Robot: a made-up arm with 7 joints. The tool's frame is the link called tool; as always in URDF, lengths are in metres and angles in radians. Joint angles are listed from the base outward.
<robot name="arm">
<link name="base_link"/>
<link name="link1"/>
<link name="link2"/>
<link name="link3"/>
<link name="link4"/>
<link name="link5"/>
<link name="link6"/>
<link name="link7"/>
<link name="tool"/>
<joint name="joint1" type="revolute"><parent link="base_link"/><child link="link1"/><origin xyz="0 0 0.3" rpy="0 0 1.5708"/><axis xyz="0 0 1"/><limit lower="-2.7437" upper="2.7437"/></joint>
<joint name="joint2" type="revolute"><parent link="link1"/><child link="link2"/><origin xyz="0 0 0" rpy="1.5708 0 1.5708"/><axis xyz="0 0 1"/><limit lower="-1.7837" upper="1.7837"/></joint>
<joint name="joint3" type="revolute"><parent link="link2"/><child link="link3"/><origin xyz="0 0.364 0" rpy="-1.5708 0 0"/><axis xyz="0 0 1"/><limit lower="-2.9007" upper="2.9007"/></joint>
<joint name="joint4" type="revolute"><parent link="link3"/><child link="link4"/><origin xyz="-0.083 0 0" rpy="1.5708 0 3.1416"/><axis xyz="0 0 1"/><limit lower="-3.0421" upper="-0.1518"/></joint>
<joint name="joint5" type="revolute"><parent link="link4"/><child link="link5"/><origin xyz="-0.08 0.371 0" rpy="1.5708 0 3.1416"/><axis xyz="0 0 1"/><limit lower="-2.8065" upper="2.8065"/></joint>
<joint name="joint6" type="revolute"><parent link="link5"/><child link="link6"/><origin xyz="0 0 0" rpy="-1.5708 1.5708 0"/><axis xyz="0 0 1"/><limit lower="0.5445" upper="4.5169"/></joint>
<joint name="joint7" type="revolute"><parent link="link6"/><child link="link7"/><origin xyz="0 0.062 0" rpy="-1.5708 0 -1.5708"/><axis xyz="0 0 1"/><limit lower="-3.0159" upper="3.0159"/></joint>
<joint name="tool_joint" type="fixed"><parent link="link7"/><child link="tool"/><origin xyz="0 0 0" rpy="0 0 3.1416"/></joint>
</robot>
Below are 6 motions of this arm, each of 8 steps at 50 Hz.
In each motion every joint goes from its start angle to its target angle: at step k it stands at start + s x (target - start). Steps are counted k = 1, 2, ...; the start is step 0. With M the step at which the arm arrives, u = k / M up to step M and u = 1 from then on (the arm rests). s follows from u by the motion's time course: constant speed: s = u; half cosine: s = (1 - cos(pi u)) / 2; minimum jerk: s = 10 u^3 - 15 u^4 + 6 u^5.
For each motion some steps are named. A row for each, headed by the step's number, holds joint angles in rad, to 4 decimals.
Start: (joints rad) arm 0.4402 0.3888 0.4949 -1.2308 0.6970 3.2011 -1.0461
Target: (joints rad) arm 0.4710 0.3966 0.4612 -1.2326 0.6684 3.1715 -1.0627
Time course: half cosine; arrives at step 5
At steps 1, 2, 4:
1: 0.4431 0.3895 0.4917 -1.2310 0.6943 3.1983 -1.0477
2: 0.4508 0.3915 0.4833 -1.2314 0.6871 3.1909 -1.0518
4: 0.4681 0.3959 0.4644 -1.2324 0.6711 3.1743 -1.0611

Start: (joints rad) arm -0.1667 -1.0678 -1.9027 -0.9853 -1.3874 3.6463 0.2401
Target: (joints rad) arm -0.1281 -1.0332 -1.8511 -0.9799 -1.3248 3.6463 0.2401
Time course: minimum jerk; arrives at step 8
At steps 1, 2, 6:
1: -0.1661 -1.0672 -1.9019 -0.9852 -1.3864 3.6463 0.2401
2: -0.1627 -1.0642 -1.8974 -0.9847 -1.3809 3.6463 0.2401
6: -0.1321 -1.0368 -1.8564 -0.9805 -1.3313 3.6463 0.2401

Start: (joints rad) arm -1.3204 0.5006 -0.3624 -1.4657 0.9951 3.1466 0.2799
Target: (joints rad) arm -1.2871 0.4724 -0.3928 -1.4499 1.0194 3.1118 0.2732
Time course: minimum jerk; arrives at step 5
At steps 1, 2, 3, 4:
1: -1.3185 0.4990 -0.3642 -1.4648 0.9965 3.1446 0.2795
2: -1.3098 0.4916 -0.3721 -1.4607 1.0028 3.1356 0.2778
3: -1.2977 0.4814 -0.3831 -1.4549 1.0117 3.1228 0.2753
4: -1.2890 0.4740 -0.3910 -1.4508 1.0180 3.1138 0.2736

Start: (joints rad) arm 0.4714 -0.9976 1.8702 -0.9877 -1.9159 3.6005 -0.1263
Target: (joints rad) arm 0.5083 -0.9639 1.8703 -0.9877 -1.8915 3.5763 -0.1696
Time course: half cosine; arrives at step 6
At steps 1, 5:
1: 0.4739 -0.9953 1.8702 -0.9877 -1.9143 3.5989 -0.1292
5: 0.5058 -0.9662 1.8703 -0.9877 -1.8931 3.5779 -0.1667

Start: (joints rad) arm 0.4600 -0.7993 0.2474 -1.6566 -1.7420 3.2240 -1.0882
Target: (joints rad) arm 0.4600 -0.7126 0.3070 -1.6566 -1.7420 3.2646 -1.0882
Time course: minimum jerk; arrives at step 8
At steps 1, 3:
1: 0.4600 -0.7979 0.2484 -1.6566 -1.7420 3.2247 -1.0882
3: 0.4600 -0.7754 0.2638 -1.6566 -1.7420 3.2352 -1.0882

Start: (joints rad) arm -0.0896 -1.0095 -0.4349 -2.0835 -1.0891 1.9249 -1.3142
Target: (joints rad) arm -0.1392 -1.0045 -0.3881 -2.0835 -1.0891 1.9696 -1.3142
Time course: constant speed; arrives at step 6
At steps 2, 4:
2: -0.1061 -1.0078 -0.4193 -2.0835 -1.0891 1.9398 -1.3142
4: -0.1227 -1.0062 -0.4037 -2.0835 -1.0891 1.9547 -1.3142

